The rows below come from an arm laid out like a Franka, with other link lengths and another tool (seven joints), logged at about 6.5 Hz.
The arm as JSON. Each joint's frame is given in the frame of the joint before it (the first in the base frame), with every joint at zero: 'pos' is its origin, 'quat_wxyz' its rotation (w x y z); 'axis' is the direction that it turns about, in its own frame. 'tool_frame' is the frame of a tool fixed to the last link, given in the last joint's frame.
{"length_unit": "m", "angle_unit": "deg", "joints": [
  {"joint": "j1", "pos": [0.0, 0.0, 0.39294], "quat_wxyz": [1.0, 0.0, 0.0, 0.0], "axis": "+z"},
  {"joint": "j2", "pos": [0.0, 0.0, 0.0], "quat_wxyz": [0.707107, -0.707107, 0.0, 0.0], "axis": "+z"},
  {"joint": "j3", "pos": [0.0, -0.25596, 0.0], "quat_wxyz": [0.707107, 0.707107, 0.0, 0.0], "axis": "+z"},
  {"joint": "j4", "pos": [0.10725, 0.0, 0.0], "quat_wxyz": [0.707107, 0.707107, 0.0, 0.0], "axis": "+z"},
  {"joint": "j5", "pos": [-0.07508, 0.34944, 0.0], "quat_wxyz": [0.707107, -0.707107, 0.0, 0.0], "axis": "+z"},
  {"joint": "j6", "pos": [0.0, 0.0, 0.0], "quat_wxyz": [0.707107, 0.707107, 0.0, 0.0], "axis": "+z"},
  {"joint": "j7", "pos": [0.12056, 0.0, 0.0], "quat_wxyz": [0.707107, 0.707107, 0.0, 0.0], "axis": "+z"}
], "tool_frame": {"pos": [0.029, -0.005, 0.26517], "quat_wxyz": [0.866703, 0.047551, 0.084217, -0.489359]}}
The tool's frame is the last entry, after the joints.
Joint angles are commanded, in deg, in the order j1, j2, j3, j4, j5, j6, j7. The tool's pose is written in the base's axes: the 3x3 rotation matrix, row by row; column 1 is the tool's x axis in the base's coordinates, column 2 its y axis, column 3 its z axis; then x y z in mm. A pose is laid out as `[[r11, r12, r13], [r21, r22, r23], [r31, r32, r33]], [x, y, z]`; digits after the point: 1 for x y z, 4 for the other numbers.
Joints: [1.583, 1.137, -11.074, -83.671, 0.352, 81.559, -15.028]
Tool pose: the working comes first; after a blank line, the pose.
Where each joint sits with the arm in this pose, in the base's axes (m; each line is computed from the numbers above, not from the rounded line before):
j1: 0.0000 0.0000 0.3929
j2: 0.0000 0.0000 0.3929
j3: 0.0051 0.0001 0.6488
j4: 0.1108 -0.0175 0.6468
j5: 0.4474 -0.0734 0.7533
j6: 0.4474 -0.0734 0.7533
j7: 0.5661 -0.0932 0.7465
the tool: 0.5799 -0.0823 0.4803

[[0.4331, 0.9009, 0.0288], [0.8834, -0.4306, 0.1851], [0.1791, -0.0547, -0.9823]], [579.9, -82.3, 480.3]
